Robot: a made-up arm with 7 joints. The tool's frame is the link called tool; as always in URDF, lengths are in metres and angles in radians.
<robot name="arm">
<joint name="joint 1" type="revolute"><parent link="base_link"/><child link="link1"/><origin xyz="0.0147 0.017 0.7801"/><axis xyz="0 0 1"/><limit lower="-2.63" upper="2.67"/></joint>
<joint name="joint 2" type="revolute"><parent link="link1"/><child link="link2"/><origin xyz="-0.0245 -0.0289 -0.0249" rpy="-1.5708 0 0"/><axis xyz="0 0 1"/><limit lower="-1.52" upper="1.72"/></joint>
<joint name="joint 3" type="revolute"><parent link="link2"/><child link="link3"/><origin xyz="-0.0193 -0.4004 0.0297" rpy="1.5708 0 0"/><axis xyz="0 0 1"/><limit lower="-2.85" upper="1.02"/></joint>
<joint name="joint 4" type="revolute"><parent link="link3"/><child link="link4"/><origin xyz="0.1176 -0.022 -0.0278" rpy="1.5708 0 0"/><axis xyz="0 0 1"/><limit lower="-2.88" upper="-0.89"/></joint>
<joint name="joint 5" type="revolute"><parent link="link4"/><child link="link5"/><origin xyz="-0.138 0.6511 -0.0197" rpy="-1.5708 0 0"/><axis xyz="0 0 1"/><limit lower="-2.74" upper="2.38"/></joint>
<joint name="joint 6" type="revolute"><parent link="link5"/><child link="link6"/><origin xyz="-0.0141 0.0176 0.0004" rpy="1.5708 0 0"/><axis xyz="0 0 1"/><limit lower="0.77" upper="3.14"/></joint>
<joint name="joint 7" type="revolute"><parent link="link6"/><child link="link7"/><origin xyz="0.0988 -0.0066 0.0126" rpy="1.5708 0 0"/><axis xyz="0 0 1"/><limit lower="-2.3" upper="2.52"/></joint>
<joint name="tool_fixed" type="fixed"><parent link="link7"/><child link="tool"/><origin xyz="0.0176 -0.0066 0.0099" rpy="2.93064 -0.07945 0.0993"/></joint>
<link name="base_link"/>
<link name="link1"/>
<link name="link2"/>
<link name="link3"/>
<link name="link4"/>
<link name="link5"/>
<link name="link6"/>
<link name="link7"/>
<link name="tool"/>
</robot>
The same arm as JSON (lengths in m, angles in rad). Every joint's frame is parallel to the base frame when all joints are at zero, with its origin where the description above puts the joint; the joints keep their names.
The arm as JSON. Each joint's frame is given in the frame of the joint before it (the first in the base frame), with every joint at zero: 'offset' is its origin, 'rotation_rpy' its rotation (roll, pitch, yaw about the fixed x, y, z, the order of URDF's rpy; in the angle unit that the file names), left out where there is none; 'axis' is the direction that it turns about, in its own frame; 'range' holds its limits. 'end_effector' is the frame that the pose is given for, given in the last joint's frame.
{"length_unit": "m", "angle_unit": "rad", "chain": [{"id": "joint 1", "offset": [0.0147, 0.017, 0.7801], "axis": [0.0, 0.0, 1.0], "range": [-2.63, 2.67]}, {"id": "joint 2", "offset": [-0.0245, -0.0289, -0.0249], "axis": [0.0, 1.0, 0.0], "range": [-1.52, 1.72]}, {"id": "joint 3", "offset": [-0.0193, 0.0297, 0.4004], "axis": [0.0, 0.0, 1.0], "range": [-2.85, 1.02]}, {"id": "joint 4", "offset": [0.1176, -0.022, -0.0278], "axis": [0.0, -1.0, 0.0], "range": [-2.88, -0.89]}, {"id": "joint 5", "offset": [-0.138, 0.0197, 0.6511], "axis": [0.0, 0.0, 1.0], "range": [-2.74, 2.38]}, {"id": "joint 6", "offset": [-0.0141, 0.0176, 0.0004], "axis": [0.0, -1.0, 0.0], "range": [0.77, 3.14]}, {"id": "joint 7", "offset": [0.0988, -0.0126, -0.0066], "axis": [0.0, 0.0, -1.0], "range": [-2.3, 2.52]}], "end_effector": {"offset": [0.0176, 0.0066, -0.0099], "rotation_rpy": [-0.2109, 0.0795, -0.0993]}}
